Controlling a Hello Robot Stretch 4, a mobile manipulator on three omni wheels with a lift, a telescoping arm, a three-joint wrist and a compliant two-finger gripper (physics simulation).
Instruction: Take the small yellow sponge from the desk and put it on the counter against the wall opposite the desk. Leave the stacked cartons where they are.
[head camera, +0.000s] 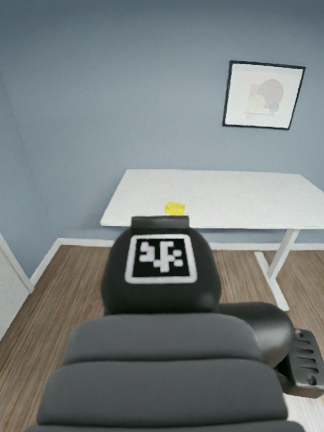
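Frame: origin at the robot's base, x ahead, y left, z up, level; centimetres.
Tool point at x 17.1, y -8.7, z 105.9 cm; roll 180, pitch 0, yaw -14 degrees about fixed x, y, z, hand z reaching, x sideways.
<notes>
Pixels of each thing's top centre, then the offset from my tool point to it. "pt": a spot on its surface instead.
- small yellow sponge, middle of its top: (175, 205) dx +84.6, dy +0.2, dz -9.2 cm
- counter leg, surface spot: (284, 252) pt dx +102.9, dy -97.7, dz -68.4 cm
The small yellow sponge (175, 208) shows near the front edge of a white, table-like counter (240, 200) that stands on metal legs against the blue wall. The sponge's lower part is close behind the top of my dark wrist (160, 300), which has a black-and-white marker on it. The wrist is in front of the counter's front edge from this view. My gripper's fingers are hidden behind the wrist, so their opening and any contact with the sponge do not show. The stacked cartons and the opposite desk do not show in this view.
A framed picture (264, 95) hangs on the wall above the right part of the counter. A counter leg (284, 252) with a long foot stands on the wooden floor at the right. A white door or panel (11, 290) is at the left edge.
</notes>
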